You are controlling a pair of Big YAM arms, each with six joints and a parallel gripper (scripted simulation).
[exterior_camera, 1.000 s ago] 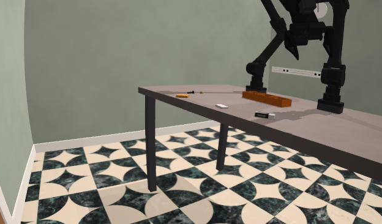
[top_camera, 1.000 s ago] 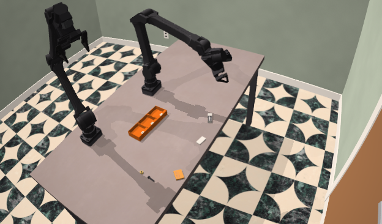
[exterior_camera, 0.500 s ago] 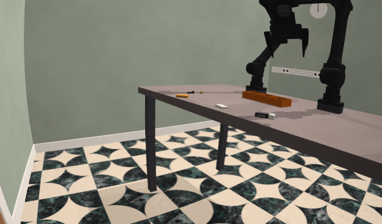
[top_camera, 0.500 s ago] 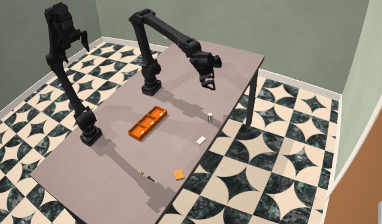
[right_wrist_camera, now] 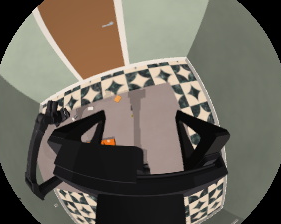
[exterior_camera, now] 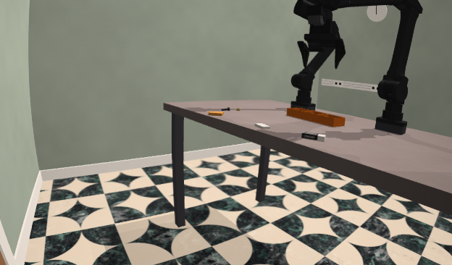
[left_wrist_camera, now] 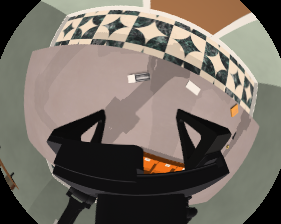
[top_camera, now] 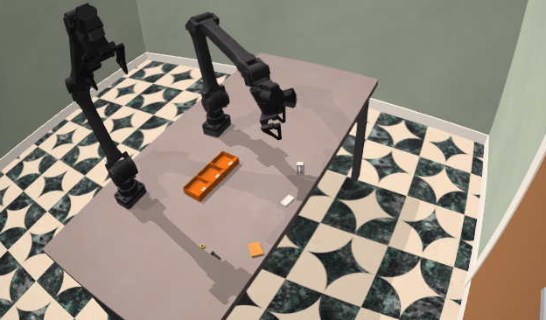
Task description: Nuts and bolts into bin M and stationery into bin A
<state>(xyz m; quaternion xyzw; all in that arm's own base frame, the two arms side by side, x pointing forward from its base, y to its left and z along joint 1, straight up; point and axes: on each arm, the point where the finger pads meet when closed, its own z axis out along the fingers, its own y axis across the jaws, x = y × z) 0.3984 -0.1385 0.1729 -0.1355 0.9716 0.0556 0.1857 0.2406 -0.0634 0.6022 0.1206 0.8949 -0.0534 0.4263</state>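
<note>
The orange double bin lies 21 cm behind my left hand, 19 cm to the right of it and 19 cm below it. Round my left hand: orange notepad: 36 cm to the right, 20 cm below, 15 cm ahead; then sleeved eraser: 20 cm below, 5 cm to the left, 5 cm ahead; then white eraser: 20 cm below, 13 cm to the right, 11 cm ahead.
</note>
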